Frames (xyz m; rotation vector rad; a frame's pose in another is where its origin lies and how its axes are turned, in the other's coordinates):
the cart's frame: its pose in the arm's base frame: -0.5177 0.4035 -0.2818 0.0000 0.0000 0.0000
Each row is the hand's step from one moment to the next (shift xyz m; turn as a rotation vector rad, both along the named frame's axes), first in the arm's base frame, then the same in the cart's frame.
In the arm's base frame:
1: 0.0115 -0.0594 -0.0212 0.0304 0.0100 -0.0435
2: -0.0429 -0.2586 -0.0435 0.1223 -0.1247 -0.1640
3: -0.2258 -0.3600 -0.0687 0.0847 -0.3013 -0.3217
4: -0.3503 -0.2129 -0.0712 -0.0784 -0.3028 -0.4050
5: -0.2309 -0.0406 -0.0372 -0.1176 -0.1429 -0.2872
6: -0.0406 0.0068 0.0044 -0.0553 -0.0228 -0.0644
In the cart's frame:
1: 0.0115 -0.0594 -0.0212 0.0304 0.0100 -0.0435
2: -0.0429 -0.2586 -0.0435 0.1223 -0.1247 -0.1640
3: -0.2258 -0.3600 -0.0687 0.0847 -0.3013 -0.3217
4: -0.3503 -0.2129 -0.0712 -0.0784 -0.3028 -0.4050
5: -0.2309 -0.0406 -0.0372 -0.1176 -0.1429 -0.2872
6: -0.0406 0.0068 0.0044 -0.0553 -0.0228 -0.0644

